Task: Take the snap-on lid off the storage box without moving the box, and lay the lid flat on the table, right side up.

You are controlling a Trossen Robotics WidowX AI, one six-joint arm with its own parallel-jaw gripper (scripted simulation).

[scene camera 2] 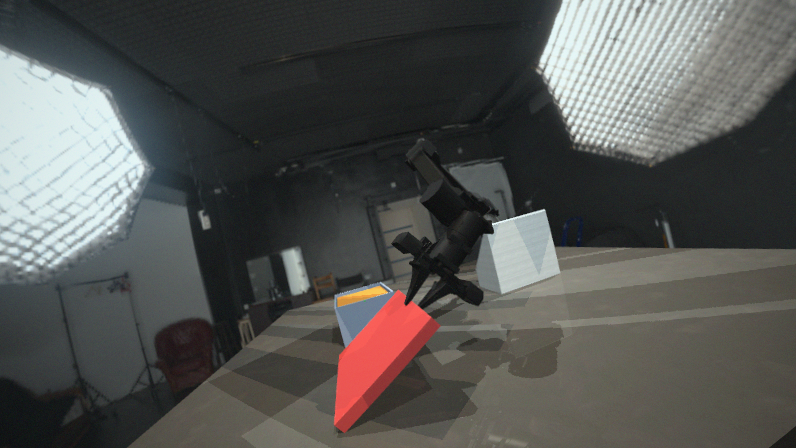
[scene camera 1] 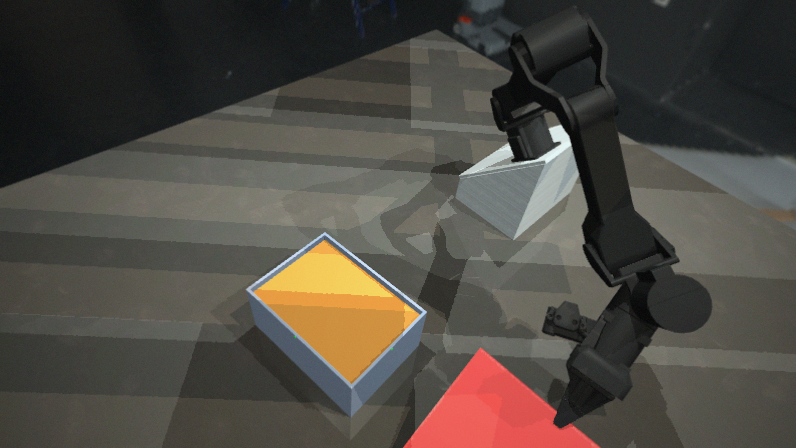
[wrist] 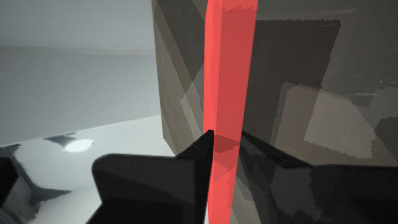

Scene:
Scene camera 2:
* my gripper
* red lid
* storage box
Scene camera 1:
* my gripper
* storage box
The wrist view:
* my gripper

